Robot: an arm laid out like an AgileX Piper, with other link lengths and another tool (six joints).
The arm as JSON. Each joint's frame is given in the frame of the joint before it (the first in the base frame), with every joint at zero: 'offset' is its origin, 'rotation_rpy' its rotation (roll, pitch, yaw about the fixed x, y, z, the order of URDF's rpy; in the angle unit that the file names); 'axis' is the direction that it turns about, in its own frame. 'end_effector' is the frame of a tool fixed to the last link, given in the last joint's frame.
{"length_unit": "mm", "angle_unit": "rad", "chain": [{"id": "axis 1", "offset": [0.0, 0.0, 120.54], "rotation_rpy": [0.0, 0.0, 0.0], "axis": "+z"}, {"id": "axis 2", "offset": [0.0, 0.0, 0.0], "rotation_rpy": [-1.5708, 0.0, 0.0], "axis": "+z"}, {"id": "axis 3", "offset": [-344.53, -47.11, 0.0], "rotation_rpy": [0.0, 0.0, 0.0], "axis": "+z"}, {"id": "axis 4", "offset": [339.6, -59.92, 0.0], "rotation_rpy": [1.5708, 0.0, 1.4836], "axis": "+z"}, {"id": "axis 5", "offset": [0.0, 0.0, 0.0], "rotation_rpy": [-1.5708, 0.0, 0.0], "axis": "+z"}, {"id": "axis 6", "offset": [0.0, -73.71, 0.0], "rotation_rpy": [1.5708, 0.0, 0.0], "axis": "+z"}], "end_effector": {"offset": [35.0, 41.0, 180.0], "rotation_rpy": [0.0, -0.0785, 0.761]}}
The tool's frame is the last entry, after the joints.
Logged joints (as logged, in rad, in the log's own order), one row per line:
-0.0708, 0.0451, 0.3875, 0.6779, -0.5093, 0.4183
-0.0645, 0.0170, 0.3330, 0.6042, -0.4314, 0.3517
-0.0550, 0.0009, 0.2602, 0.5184, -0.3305, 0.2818
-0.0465, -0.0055, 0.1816, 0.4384, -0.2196, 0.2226
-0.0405, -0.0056, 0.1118, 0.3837, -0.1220, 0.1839
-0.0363, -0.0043, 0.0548, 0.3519, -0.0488, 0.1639
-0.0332, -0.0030, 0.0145, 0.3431, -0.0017, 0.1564
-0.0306, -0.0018, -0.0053, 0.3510, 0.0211, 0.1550
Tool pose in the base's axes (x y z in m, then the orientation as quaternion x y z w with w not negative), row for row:
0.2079, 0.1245, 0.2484, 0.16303, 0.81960, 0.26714, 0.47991
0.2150, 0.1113, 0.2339, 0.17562, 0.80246, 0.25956, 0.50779
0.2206, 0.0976, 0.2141, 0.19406, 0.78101, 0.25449, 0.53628
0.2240, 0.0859, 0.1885, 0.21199, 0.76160, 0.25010, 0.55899
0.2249, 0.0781, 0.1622, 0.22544, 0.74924, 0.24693, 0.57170
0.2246, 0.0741, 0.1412, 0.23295, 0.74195, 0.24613, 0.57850
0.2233, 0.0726, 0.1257, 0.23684, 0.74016, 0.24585, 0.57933
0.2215, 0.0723, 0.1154, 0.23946, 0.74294, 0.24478, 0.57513
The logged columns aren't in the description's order. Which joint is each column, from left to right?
Columns, left to right: axis 4, axis 6, axis 2, axis 5, axis 3, axis 1.
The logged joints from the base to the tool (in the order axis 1, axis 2, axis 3, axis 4, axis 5, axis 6), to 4 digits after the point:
0.4183, 0.3875, -0.5093, -0.0708, 0.6779, 0.0451
0.3517, 0.3330, -0.4314, -0.0645, 0.6042, 0.0170
0.2818, 0.2602, -0.3305, -0.0550, 0.5184, 0.0009
0.2226, 0.1816, -0.2196, -0.0465, 0.4384, -0.0055
0.1839, 0.1118, -0.1220, -0.0405, 0.3837, -0.0056
0.1639, 0.0548, -0.0488, -0.0363, 0.3519, -0.0043
0.1564, 0.0145, -0.0017, -0.0332, 0.3431, -0.0030
0.1550, -0.0053, 0.0211, -0.0306, 0.3510, -0.0018

